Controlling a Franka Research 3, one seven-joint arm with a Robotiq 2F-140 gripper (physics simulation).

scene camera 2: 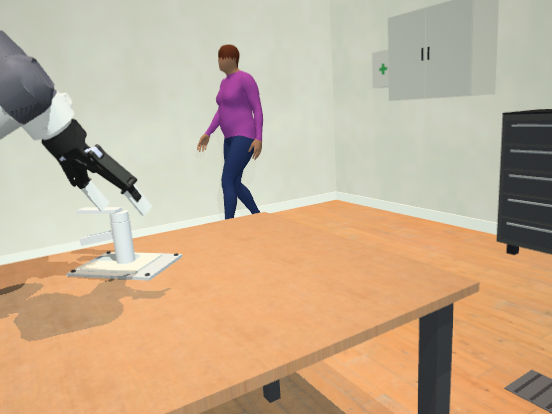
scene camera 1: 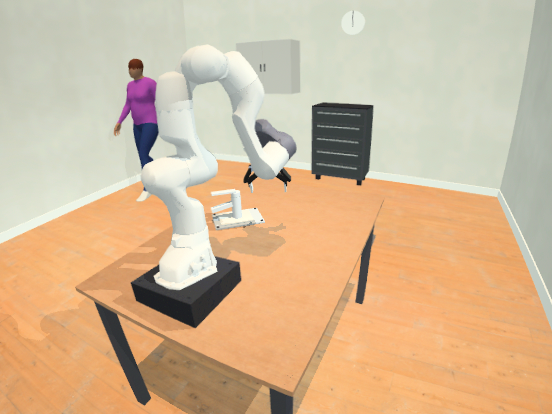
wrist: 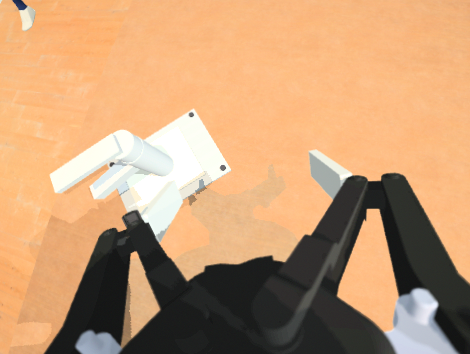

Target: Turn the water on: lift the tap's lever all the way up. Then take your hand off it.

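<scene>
The white tap (scene camera 1: 237, 205) (scene camera 2: 123, 240) (wrist: 154, 158) stands upright on a pale base plate (scene camera 1: 256, 216) (scene camera 2: 162, 265) (wrist: 205, 142) on the table. Its flat lever (scene camera 1: 223, 192) (scene camera 2: 97, 210) (wrist: 85, 162) sticks out sideways from the top and looks roughly level, above the shorter-looking spout (scene camera 1: 222, 206) (scene camera 2: 96, 238) (wrist: 114, 181). My gripper (scene camera 1: 269, 188) (scene camera 2: 124, 206) (wrist: 241, 178) is wide open and empty. It hangs above table height, to the right of the tap in scene camera 1. In the wrist view its left fingertip overlaps the plate's near edge; the lever lies outside the fingers.
The wooden table (scene camera 1: 300, 280) (scene camera 2: 300, 300) carries the arm's black base block (scene camera 1: 215, 300). A person (scene camera 1: 142, 105) (scene camera 2: 240, 107) stands beyond the table. A dark drawer unit (scene camera 1: 342, 145) (scene camera 2: 530, 185) and a grey wall cabinet (scene camera 1: 280, 70) (scene camera 2: 450, 55) are in the background.
</scene>
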